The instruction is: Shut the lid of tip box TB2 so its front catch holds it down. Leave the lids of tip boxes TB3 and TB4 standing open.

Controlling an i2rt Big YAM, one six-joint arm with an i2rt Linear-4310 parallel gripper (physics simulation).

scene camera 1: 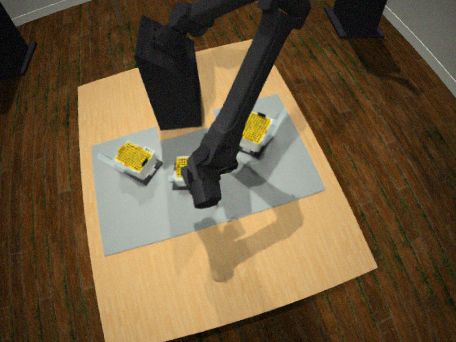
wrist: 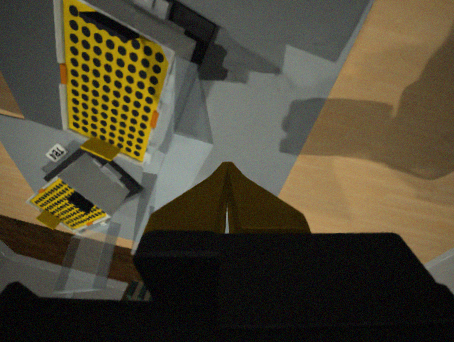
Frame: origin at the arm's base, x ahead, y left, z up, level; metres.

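Seen in the pictures: gripper, fingertip midpoint: (wrist: 227, 170); arm's base, origin of the base link: (scene camera 1: 165, 42).
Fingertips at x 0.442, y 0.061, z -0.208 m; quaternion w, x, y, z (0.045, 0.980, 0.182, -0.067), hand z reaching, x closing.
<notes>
Offsets run from my fingertips to a thing's top centre. "*": to the spot under its first point. Level surfaces: height alone.
Tip box TB2 @[dy -0.014, dx -0.110, dz -0.034 m] (scene camera 1: 181, 169) (wrist: 112, 82), with a yellow tip rack, stands mid-mat; the arm partly hides it in the scene view. Its clear lid @[* dy +0.038, dx -0.030, dz +0.012 m] (wrist: 192, 107) stands open beside the rack in the wrist view, its outline faint against the mat. My gripper (wrist: 227, 170) is shut and empty, off the lid's side of TB2; the arm hides its fingertips in the scene view. Tip box TB4 @[dy -0.224, dx -0.181, dz -0.034 m] (scene camera 1: 134, 157) (wrist: 72, 202) is at the mat's left, its clear lid @[dy -0.263, dx -0.127, dz +0.045 m] (scene camera 1: 106, 159) (wrist: 87, 260) open. Tip box TB3 @[dy +0.208, dx -0.244, dz -0.034 m] (scene camera 1: 257, 129) is at the right, its lid @[* dy +0.286, dx -0.202, dz +0.032 m] (scene camera 1: 281, 120) open.
The boxes stand on a grey mat @[dz -0.109 m] (scene camera 1: 120, 220) (wrist: 250, 110) on a wooden table @[dz -0.112 m] (scene camera 1: 300, 260) (wrist: 350, 200). The black robot base (scene camera 1: 175, 95) stands behind the mat. The arm (scene camera 1: 245, 80) reaches over the mat and casts shadows on the mat and table front.
</notes>
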